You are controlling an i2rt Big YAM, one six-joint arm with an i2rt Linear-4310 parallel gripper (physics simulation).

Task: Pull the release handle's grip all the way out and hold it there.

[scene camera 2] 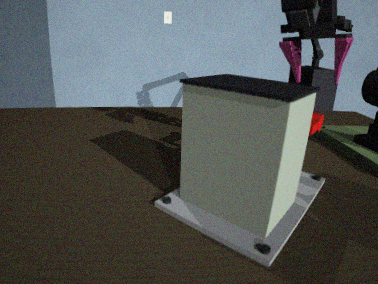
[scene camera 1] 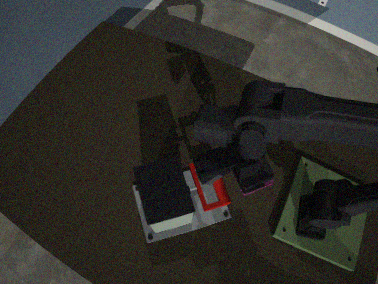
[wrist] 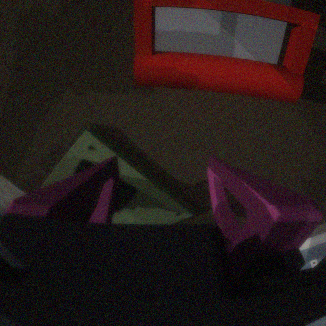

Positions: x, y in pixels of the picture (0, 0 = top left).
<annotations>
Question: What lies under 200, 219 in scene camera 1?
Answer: A grey base plate.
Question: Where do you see a red release handle grip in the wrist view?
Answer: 174, 69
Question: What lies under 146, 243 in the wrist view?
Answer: My gripper.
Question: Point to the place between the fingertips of my gripper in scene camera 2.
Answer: At 316, 83
</annotations>
